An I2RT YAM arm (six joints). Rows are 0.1 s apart.
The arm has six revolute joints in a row. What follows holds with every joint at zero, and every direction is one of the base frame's.
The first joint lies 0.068 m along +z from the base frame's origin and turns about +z.
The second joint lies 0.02 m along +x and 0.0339 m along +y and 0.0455 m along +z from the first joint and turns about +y.
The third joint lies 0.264 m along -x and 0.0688 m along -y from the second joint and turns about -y.
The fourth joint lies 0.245 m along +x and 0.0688 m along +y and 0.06 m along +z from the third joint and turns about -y.
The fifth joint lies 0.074 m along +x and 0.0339 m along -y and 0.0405 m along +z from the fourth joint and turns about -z.
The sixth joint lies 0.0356 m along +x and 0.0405 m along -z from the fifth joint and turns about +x.
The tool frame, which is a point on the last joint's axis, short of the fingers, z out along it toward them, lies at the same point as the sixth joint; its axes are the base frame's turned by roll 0, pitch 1.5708 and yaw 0 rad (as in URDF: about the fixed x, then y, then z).
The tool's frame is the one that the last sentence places.
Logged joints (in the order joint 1, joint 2, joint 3, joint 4, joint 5, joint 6), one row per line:
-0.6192, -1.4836, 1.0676, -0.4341, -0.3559, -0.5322
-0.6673, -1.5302, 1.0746, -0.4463, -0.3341, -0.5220
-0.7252, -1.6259, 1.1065, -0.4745, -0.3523, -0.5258
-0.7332, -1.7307, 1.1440, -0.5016, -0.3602, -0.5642
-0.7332, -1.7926, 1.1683, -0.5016, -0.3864, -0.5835
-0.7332, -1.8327, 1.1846, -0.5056, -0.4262, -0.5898
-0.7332, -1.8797, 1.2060, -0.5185, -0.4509, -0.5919
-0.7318, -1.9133, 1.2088, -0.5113, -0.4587, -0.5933
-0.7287, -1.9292, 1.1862, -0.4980, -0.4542, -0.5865
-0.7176, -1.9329, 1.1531, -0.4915, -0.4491, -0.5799
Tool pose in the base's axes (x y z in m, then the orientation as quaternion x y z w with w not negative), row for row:
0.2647, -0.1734, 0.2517, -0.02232, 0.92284, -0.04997, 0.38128
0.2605, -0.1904, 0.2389, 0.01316, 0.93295, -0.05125, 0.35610
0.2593, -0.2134, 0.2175, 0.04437, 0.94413, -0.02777, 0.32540
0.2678, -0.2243, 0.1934, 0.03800, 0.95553, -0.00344, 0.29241
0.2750, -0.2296, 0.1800, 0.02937, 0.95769, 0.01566, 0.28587
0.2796, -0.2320, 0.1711, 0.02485, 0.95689, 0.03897, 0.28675
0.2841, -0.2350, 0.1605, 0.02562, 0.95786, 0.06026, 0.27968
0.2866, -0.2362, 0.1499, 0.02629, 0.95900, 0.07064, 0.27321
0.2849, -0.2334, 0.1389, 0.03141, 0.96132, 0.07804, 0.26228
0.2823, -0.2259, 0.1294, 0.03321, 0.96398, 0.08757, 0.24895
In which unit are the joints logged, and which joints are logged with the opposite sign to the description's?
The joints are logged in radians. Opposite sign: joint 2.
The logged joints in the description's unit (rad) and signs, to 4 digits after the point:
-0.6192, 1.4836, 1.0676, -0.4341, -0.3559, -0.5322
-0.6673, 1.5302, 1.0746, -0.4463, -0.3341, -0.5220
-0.7252, 1.6259, 1.1065, -0.4745, -0.3523, -0.5258
-0.7332, 1.7307, 1.1440, -0.5016, -0.3602, -0.5642
-0.7332, 1.7926, 1.1683, -0.5016, -0.3864, -0.5835
-0.7332, 1.8327, 1.1846, -0.5056, -0.4262, -0.5898
-0.7332, 1.8797, 1.2060, -0.5185, -0.4509, -0.5919
-0.7318, 1.9133, 1.2088, -0.5113, -0.4587, -0.5933
-0.7287, 1.9292, 1.1862, -0.4980, -0.4542, -0.5865
-0.7176, 1.9329, 1.1531, -0.4915, -0.4491, -0.5799

